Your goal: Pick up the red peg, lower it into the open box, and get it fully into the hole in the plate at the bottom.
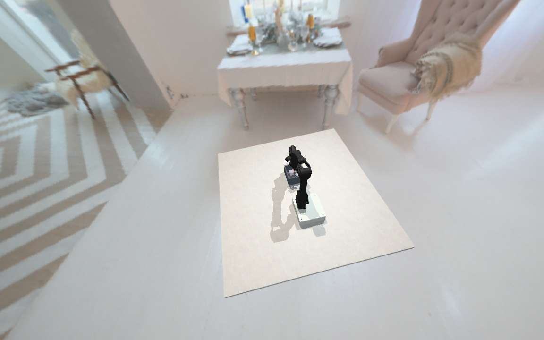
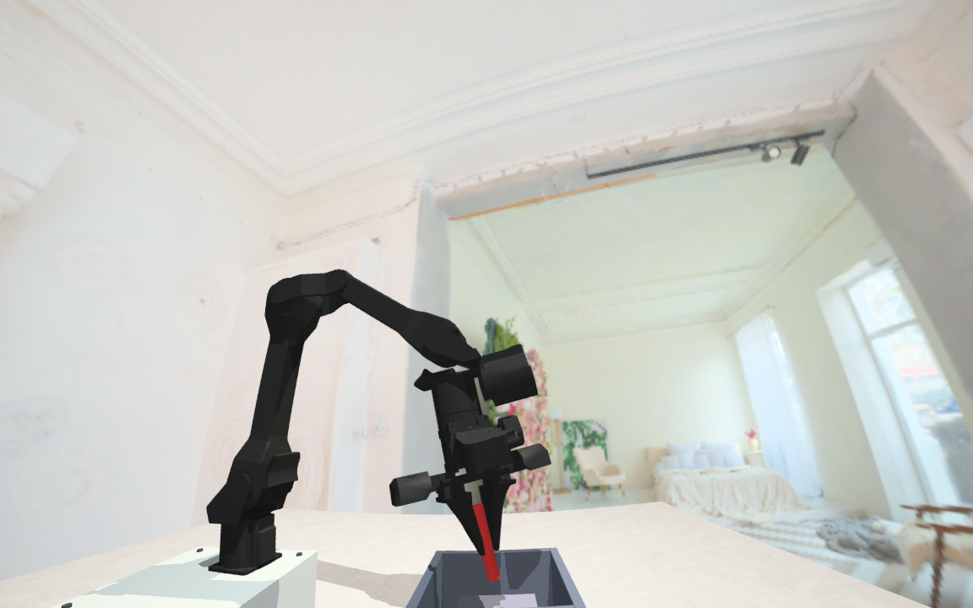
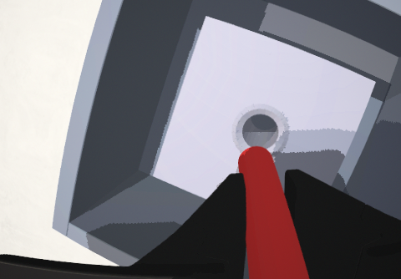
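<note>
The red peg lies 1 cm to the left of my gripper tip, 1 cm behind it and 1 cm above it. From my gripper tip the other things lie so: grey box 9 cm below, 1 cm ahead.
</note>
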